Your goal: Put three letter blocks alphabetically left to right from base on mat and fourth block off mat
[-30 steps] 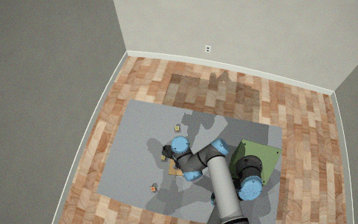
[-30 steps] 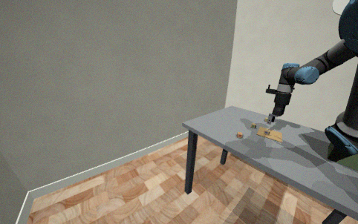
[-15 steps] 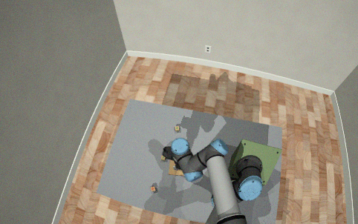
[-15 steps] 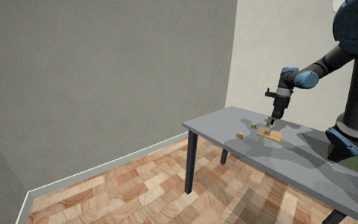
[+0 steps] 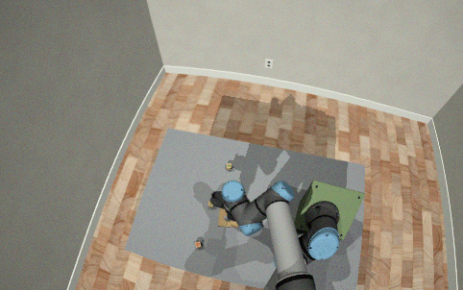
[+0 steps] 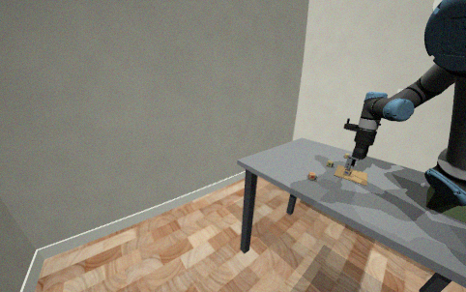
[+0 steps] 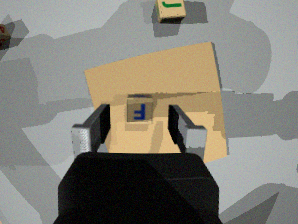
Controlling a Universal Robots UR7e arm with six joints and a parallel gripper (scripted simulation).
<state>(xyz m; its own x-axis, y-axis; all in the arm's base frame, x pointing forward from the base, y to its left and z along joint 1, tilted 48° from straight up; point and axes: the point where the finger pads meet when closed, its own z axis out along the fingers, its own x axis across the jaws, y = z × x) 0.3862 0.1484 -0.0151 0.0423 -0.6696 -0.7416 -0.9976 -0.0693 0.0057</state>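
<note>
Right now the mat is 10 mm behind my hand, 30 mm to the right of it and 60 mm below it. Also, from my hand: block (100 mm ahead, 20 mm to the right, 50 mm below).
</note>
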